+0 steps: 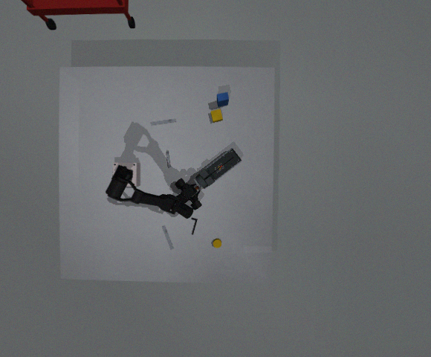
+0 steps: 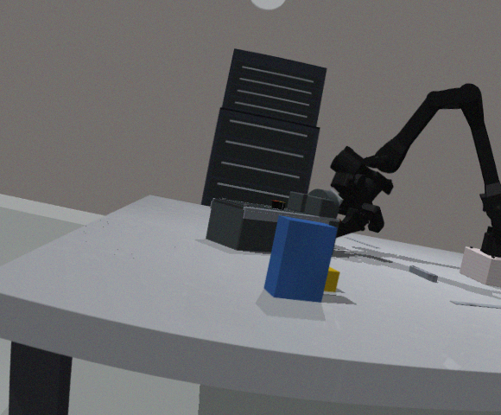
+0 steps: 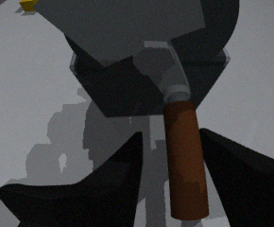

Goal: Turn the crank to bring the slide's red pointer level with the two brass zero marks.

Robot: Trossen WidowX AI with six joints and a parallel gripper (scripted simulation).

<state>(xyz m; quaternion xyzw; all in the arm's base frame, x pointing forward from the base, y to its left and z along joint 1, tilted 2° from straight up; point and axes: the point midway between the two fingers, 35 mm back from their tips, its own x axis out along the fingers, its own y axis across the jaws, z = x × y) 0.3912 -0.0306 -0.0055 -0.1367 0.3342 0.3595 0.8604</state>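
My gripper tip is now 1 cm past the brown crank handle, 1 cm to the left of it and 3 cm below it. Round my gripper tip: red pointer 12 cm ahead, 14 cm to the left, 5 cm above; black hex key 1 cm ahead, 22 cm to the right, 3 cm below; yellow block 5 cm ahead, 43 cm to the left, 2 cm below.
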